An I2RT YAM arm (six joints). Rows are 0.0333 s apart.
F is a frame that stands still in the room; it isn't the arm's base.
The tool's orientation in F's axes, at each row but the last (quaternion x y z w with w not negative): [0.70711, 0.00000, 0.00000, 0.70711]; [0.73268, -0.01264, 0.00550, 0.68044]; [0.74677, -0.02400, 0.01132, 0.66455]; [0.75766, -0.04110, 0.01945, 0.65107]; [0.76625, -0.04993, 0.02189, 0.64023]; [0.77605, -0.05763, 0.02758, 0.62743]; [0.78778, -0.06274, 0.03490, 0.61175]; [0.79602, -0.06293, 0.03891, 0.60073]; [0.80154, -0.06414, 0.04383, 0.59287]
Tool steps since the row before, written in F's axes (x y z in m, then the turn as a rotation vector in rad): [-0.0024, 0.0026, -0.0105, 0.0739, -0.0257, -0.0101]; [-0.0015, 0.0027, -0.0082, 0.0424, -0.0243, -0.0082]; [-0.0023, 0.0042, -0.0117, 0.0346, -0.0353, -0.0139]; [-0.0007, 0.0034, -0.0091, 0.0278, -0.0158, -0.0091]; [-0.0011, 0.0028, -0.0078, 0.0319, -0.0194, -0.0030]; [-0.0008, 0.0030, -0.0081, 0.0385, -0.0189, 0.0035]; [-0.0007, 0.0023, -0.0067, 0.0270, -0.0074, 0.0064]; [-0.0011, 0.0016, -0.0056, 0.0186, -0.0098, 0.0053]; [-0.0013, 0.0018, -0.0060, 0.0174, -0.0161, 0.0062]
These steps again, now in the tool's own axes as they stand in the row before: [-0.0024, -0.0105, -0.0026, 0.0739, -0.0101, 0.0257]; [-0.0017, -0.0083, -0.0021, 0.0424, -0.0075, 0.0245]; [-0.0030, -0.0120, -0.0028, 0.0346, -0.0115, 0.0362]; [-0.0016, -0.0094, -0.0020, 0.0275, -0.0090, 0.0163]; [-0.0020, -0.0080, -0.0013, 0.0324, -0.0029, 0.0186]; [-0.0019, -0.0084, -0.0012, 0.0396, 0.0025, 0.0166]; [-0.0017, -0.0069, -0.0005, 0.0280, 0.0041, 0.0050]; [-0.0019, -0.0056, 0.0000, 0.0196, 0.0050, 0.0077]; [-0.0023, -0.0060, 0.0000, 0.0189, 0.0078, 0.0135]
